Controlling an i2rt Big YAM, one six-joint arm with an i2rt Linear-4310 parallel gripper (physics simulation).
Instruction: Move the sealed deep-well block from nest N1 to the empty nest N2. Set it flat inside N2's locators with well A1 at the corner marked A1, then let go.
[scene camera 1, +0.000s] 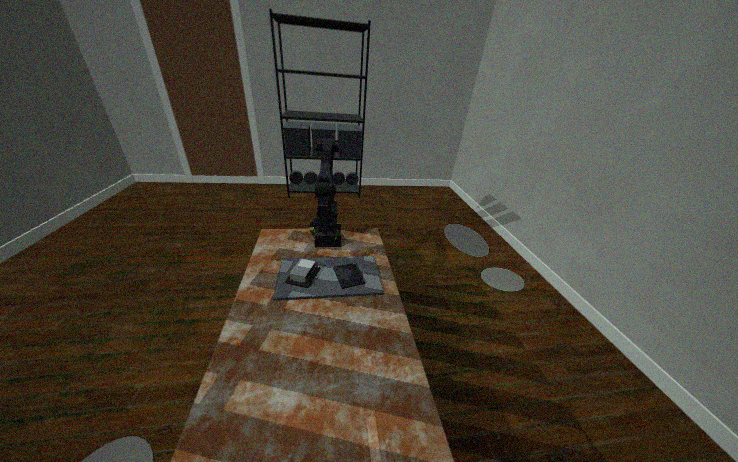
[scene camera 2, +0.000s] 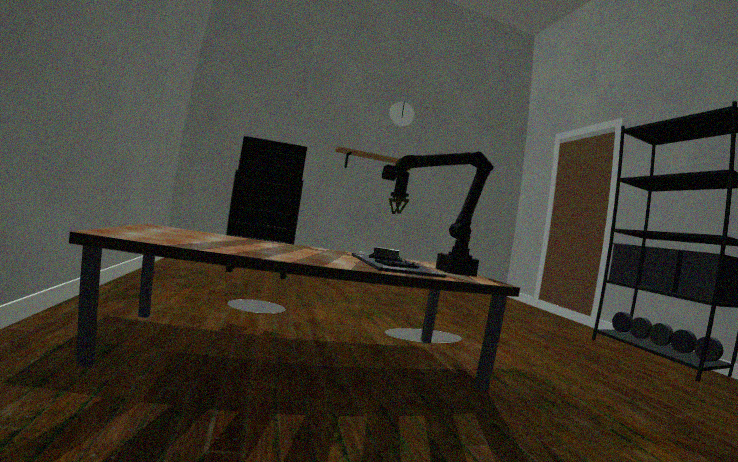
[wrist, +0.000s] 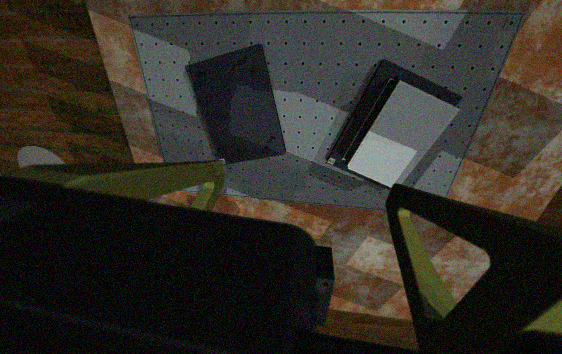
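Seen in the pictures: gripper, fingertip midpoint: (scene camera 1: 325, 239) (scene camera 2: 396, 213) (wrist: 304, 182); arm's base at its link origin: (scene camera 2: 459, 256).
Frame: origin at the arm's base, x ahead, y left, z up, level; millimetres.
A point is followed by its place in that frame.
The sealed deep-well block (scene camera 1: 305, 264) @(z -16, x 336, y -93 mm) (scene camera 2: 385, 252) @(z -34, x 373, y -65 mm) (wrist: 404, 127) @(z -16, x 376, y -105 mm), with a pale flat top, sits in the dark nest N1 (wrist: 420, 81) @(z -58, x 432, y -122 mm). A small pale mark shows at one corner of that nest in the wrist view. The dark, flat nest N2 (scene camera 1: 349, 276) @(z -58, x 374, y 134 mm) (wrist: 237, 107) @(z -58, x 365, y 131 mm) is empty; its lower left corner lies beside the left fingertip in the wrist view. The A1 lettering is too small and dark to read. My gripper (scene camera 2: 398, 210) @(z 163, x 369, y 16 mm) (wrist: 304, 182) @(z 163, x 369, y 16 mm) is open and empty, pointing down high above the nests. The gripper is hard to make out in scene camera 1.
Both nests are on a grey perforated plate (scene camera 1: 326, 292) @(z -69, x 479, y 25 mm) (wrist: 310, 36) @(z -70, x 470, y 33 mm) on the rust-patterned table (scene camera 1: 326, 348) @(z -83, x 767, y 49 mm) (scene camera 2: 217, 246) @(z -83, x 1121, y 254 mm). The arm's base (scene camera 1: 327, 237) @(z -11, x 84, y -2 mm) (scene camera 2: 457, 264) @(z -35, x 39, y 75 mm) stands at the table's end beside the plate. A shelf rack (scene camera 1: 321, 73) stands behind the arm.
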